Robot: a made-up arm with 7 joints.
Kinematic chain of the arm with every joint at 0, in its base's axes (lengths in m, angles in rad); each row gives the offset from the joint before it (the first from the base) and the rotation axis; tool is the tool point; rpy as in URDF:
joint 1: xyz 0 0 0.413 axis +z
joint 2: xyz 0 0 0 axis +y
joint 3: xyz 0 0 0.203 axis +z
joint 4: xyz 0.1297 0 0 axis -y
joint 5: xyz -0.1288 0 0.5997 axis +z
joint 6: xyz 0 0 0 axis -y
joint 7: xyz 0.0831 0 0 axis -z
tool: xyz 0 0 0 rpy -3.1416 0 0
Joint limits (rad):
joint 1: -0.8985..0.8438
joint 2: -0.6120..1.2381
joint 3: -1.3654..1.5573
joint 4: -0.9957..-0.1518
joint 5: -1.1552..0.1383
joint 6: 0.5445..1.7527
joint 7: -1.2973..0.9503
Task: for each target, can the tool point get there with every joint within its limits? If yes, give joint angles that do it. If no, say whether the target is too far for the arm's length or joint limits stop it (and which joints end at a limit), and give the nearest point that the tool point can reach.
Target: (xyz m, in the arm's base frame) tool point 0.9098 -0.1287 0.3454
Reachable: yes | joints 0.3105 1.0776 -0.7092 -0.9102 -0.3305 1.1832 -0.8109
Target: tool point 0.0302 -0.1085 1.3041
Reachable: yes | joints 0.3793 -0.3950 -0.2993 -0.4459 -0.1557 0.7799 -0.5782
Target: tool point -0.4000 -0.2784 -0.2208
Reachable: no: joint limits stop it (at a limit: joint 1, joint 2, joint 4, joint 6) | nearest point 0.1361 -0.8230 0.1446 | short by 0.847 m
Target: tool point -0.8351 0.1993 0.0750
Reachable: no: joint limits stop it (at a limit: joint 2, joint 3, joint 4, joint 5, joint 6) | nearest point -0.7057 0.1684 0.9047 | short by 0.840 m
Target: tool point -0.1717 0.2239 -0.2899
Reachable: no: joint limits stop it (at a limit: joint 1, joint 2, joint 4, joint 6) | nearest point 0.3264 0.7282 0.0510 | short by 0.786 m
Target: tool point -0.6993 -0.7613 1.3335
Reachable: no: too far | nearest point -0.4591 -0.4998 1.0534 | short by 0.452 m
